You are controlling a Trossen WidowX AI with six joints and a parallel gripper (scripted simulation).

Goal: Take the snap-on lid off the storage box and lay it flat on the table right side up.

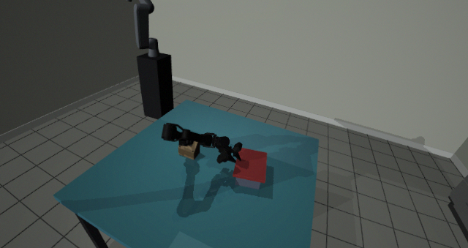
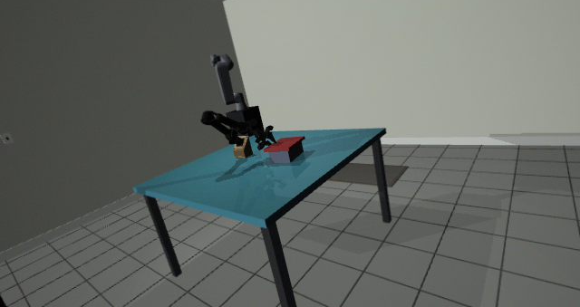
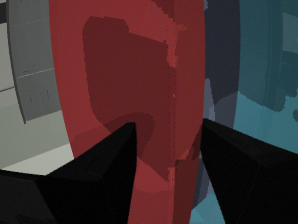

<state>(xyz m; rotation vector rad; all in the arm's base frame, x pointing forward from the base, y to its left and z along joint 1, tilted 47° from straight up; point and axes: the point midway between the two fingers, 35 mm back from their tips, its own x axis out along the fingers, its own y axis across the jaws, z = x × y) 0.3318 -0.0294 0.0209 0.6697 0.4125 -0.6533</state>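
The lid is 7 cm ahead of my gripper tip, 1 cm to the left of it and 1 cm above it. Also, from my gripper tip: storage box 7 cm ahead, 1 cm to the left, 4 cm below.
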